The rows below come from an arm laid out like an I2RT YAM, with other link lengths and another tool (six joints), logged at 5 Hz.
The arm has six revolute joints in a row. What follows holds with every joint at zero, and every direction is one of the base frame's. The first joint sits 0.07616 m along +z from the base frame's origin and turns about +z. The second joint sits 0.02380 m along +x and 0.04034 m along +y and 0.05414 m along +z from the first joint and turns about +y. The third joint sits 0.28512 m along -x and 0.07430 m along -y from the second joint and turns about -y. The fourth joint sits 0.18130 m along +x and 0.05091 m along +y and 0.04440 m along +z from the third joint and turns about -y. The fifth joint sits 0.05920 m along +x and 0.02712 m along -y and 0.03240 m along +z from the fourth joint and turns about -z. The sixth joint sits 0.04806 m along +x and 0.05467 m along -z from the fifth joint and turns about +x. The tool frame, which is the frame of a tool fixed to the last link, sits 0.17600 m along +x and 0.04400 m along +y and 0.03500 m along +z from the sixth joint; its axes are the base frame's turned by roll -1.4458, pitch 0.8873 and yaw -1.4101 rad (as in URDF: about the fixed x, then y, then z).
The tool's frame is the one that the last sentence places.
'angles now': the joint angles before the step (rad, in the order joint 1, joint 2, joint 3, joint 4, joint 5, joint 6). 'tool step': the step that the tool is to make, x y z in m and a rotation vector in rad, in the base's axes. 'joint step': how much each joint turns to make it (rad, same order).
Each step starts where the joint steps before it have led.
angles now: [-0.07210 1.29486 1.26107 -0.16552 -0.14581 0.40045]
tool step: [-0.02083 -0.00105 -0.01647 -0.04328 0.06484 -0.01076]
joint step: [0.00000 -0.06132 -0.01244 -0.11643 0.02152 -0.04446]
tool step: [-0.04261 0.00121 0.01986 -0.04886 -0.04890 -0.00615]
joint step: [-0.00156 -0.14098 -0.00457 -0.08908 0.01534 -0.04302]
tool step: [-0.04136 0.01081 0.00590 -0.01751 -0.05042 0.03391]
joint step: [0.00154 -0.14425 -0.06130 -0.03384 -0.02909 -0.01995]
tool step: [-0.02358 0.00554 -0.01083 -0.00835 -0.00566 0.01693]
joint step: [0.00004 -0.09221 -0.06594 -0.02158 -0.01533 -0.01075]
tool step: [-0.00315 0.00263 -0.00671 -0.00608 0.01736 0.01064]
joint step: [-0.00013 -0.00934 -0.00774 -0.01992 -0.00934 -0.00919]
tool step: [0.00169 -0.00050 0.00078 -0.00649 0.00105 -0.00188]
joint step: [0.00009 0.00766 0.00767 -0.00158 0.00314 -0.00615]
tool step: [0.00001 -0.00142 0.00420 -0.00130 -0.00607 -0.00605]
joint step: [-0.00156 0.00308 0.01530 -0.00608 0.00457 -0.00003]
